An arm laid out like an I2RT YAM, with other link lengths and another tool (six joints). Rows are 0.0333 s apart.
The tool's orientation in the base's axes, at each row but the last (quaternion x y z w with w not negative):
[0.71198, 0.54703, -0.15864, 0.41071]
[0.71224, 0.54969, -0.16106, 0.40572]
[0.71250, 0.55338, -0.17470, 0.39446]
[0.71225, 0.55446, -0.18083, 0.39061]
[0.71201, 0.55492, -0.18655, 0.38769]
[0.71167, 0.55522, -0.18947, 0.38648]
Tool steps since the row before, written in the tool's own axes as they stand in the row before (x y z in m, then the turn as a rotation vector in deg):
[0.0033, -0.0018, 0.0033, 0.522, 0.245, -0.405]
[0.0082, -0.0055, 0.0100, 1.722, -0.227, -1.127]
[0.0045, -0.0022, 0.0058, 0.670, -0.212, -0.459]
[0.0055, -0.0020, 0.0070, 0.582, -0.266, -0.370]
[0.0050, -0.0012, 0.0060, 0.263, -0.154, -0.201]
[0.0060, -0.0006, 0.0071, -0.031, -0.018, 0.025]
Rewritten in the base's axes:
[0.0003, -0.0002, -0.0050, 0.316, 0.630, -0.004]
[0.0000, -0.0018, -0.0139, 0.140, 1.989, -0.557]
[0.0005, -0.0013, -0.0075, -0.064, 0.799, -0.249]
[0.0011, -0.0016, -0.0089, -0.127, 0.679, -0.264]
[0.0014, -0.0012, -0.0077, -0.094, 0.335, -0.110]
[0.0024, -0.0015, -0.0089, -0.023, -0.037, 0.000]

